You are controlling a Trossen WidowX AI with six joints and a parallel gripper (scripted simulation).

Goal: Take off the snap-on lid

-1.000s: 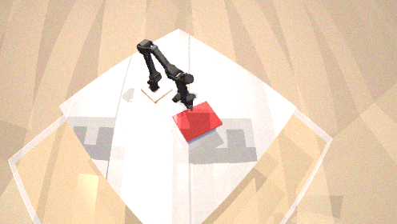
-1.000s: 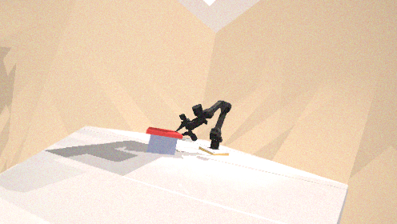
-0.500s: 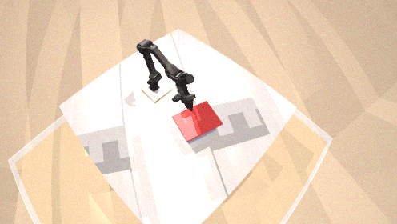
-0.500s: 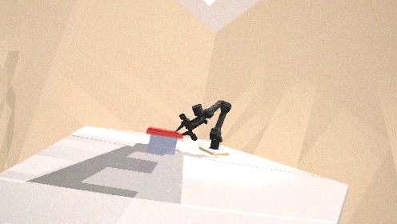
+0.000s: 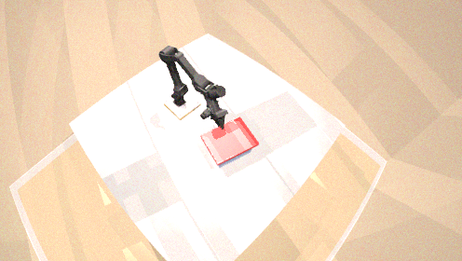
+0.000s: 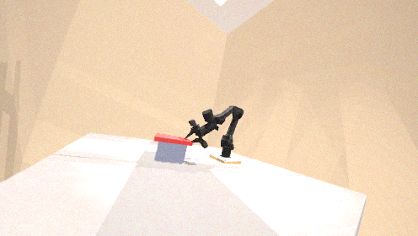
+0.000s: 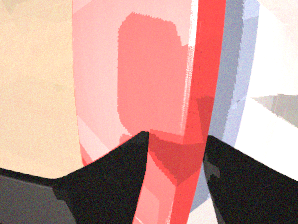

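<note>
The red lid lies 70 mm ahead of my gripper tip and 20 mm to the right of it. From my gripper tip the other things lie so: storage box 70 mm ahead, 20 mm to the right, 50 mm below.
</note>
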